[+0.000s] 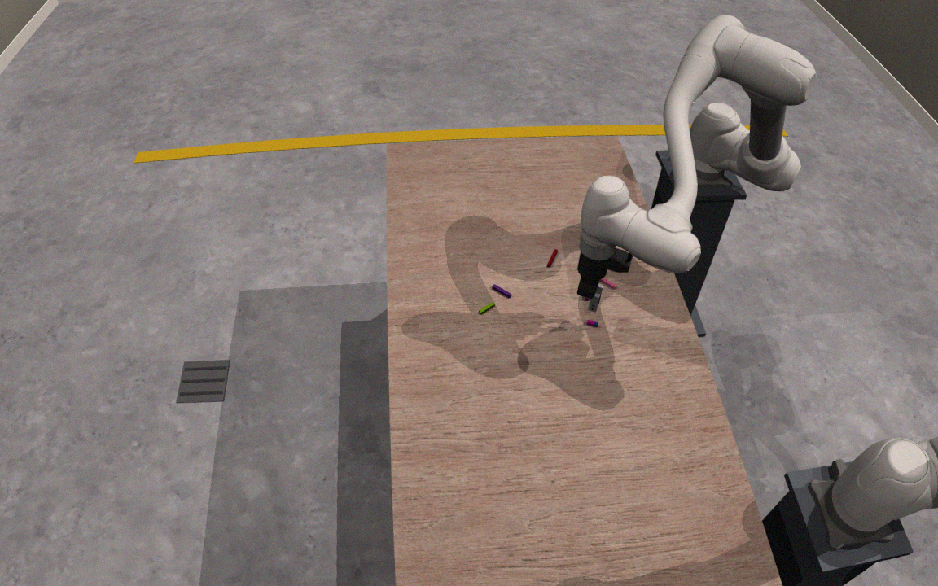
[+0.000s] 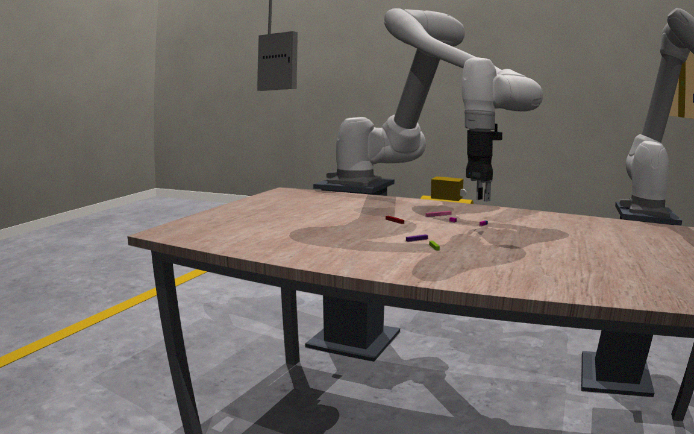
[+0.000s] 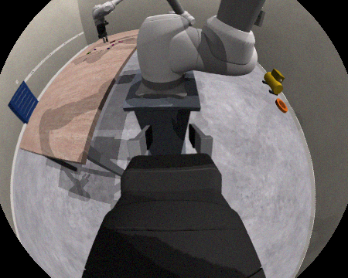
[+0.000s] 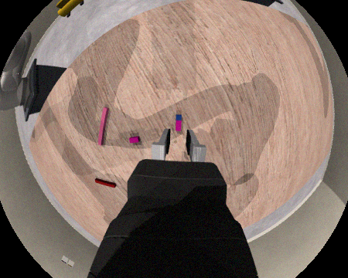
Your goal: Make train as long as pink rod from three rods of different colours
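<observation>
The purple rod lies 230 mm ahead of my right hand, 130 mm to the right of it and 90 mm below it. The rest, counted from my right hand: red rod: 250 mm to the right, 90 mm below, 60 mm ahead; blue rod: 90 mm below, 20 mm behind, 10 mm to the left; pink rod: 150 mm to the right, 90 mm below, 70 mm behind.
</observation>
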